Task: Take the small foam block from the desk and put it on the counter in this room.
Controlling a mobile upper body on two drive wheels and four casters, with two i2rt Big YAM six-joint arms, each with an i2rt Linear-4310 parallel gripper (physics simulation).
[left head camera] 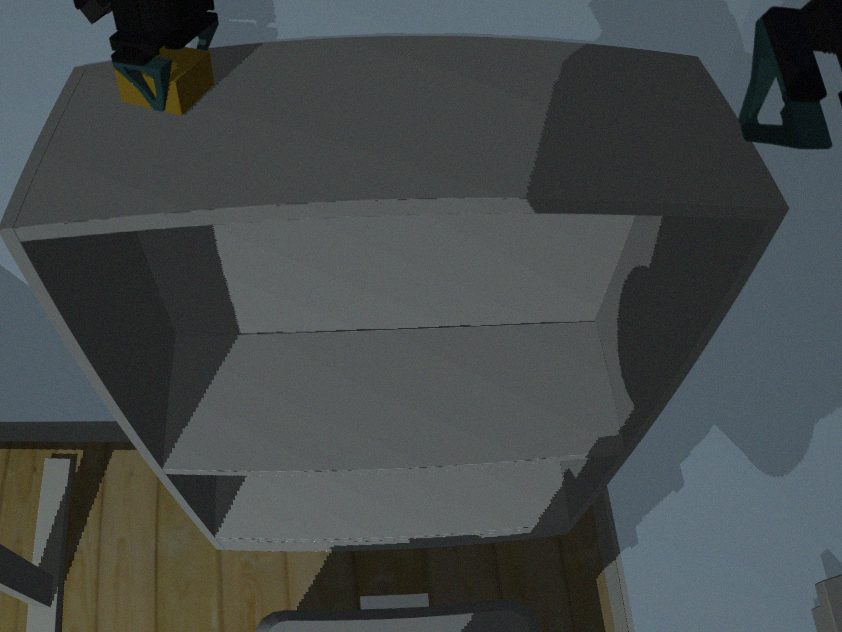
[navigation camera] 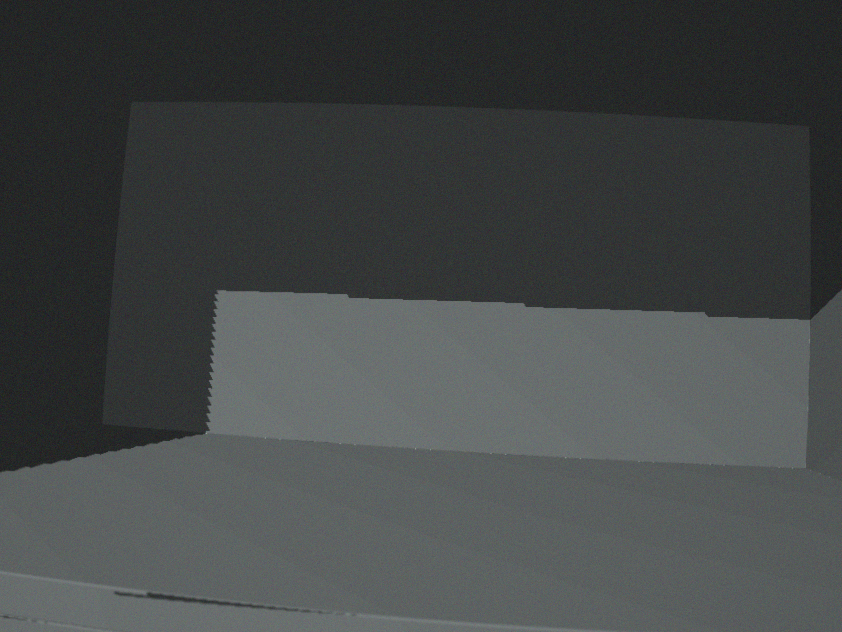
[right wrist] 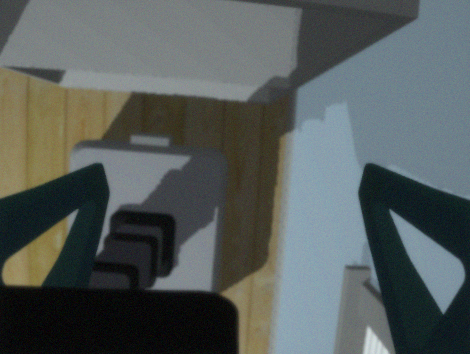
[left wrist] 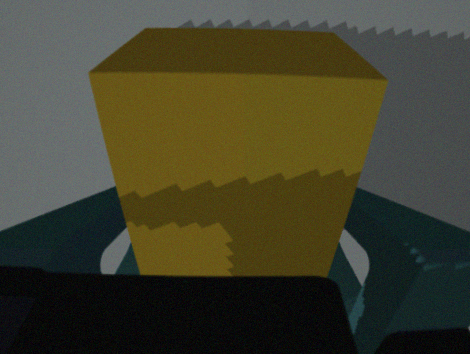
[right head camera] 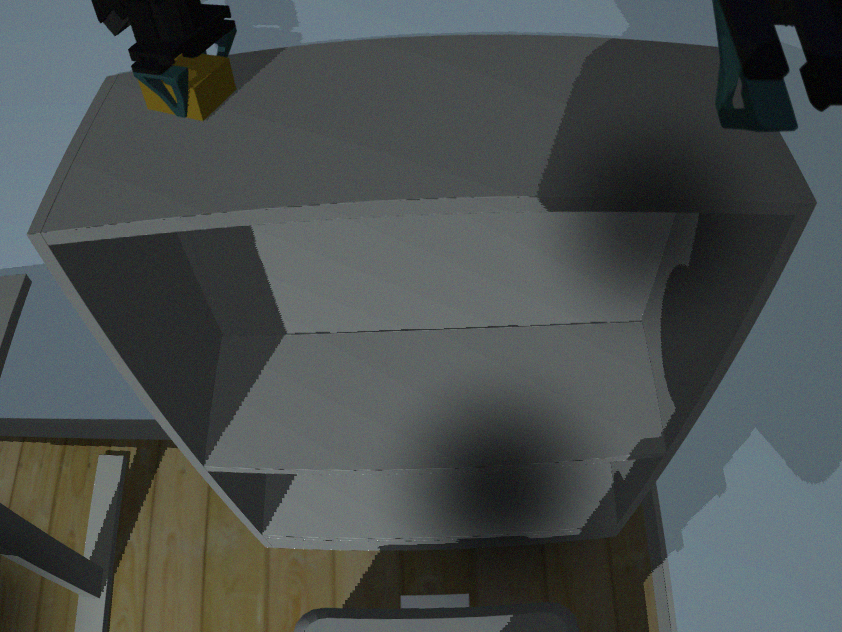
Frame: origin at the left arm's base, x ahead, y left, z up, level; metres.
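Where they show: left gripper, fingertip midpoint: (left head camera: 176, 94) (left wrist: 235, 178) (right head camera: 199, 100); right gripper, fingertip midpoint: (left head camera: 805, 129) (right wrist: 233, 177) (right head camera: 794, 114).
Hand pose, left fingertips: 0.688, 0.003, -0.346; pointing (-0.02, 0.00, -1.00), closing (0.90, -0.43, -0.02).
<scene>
Things, the pixels of their top centre, and the offset from my left fingertips, as dx, dy, dz. "pt": a spot on its surface instead. Level surfaces: height alone.
- yellow foam block at its top centre: (left wrist: 233, 236) (left head camera: 160, 59) (right head camera: 181, 67) +0.006, +0.011, +0.045
- grey counter-like unit at a spot on its surface: (left head camera: 380, 122) (right head camera: 395, 123) pt -0.072, -0.220, -0.004
- wooden floor at its surface level: dz -1.064
- dark bar at a spot on its surface: (right head camera: 54, 557) pt -0.319, +0.575, -0.812
- beige box-like object at a spot on its surface: (left head camera: 829, 598) pt -0.547, -0.692, -0.232
The yellow foam block (left head camera: 193, 85) (right head camera: 214, 88) (left wrist: 240, 130) is between the fingers of my left gripper (left head camera: 178, 78) (right head camera: 198, 82) (left wrist: 235, 178), which is shut on it. In the head views they are over the far left part of the top of the grey counter-like unit (left head camera: 380, 122) (right head camera: 401, 122) (right wrist: 175, 40). I cannot tell whether the block touches that top. My right gripper (right wrist: 233, 177) is open and empty, with its fingers wide apart. In the head views it is at the upper right, beside the unit's right end, partly out of frame. The desk cannot be made out.
The unit's open front has shelves; the navigation camera looks into a grey compartment (navigation camera: 510, 380). My robot's pale base (right wrist: 140, 170) stands on the wooden floor (left head camera: 136, 517) (right head camera: 176, 517) near the unit. A dark bar (left head camera: 23, 578) (right head camera: 54, 557) is at the lower left. A beige box-like object (left head camera: 829, 598) (right wrist: 355, 310) is at the lower right.
</scene>
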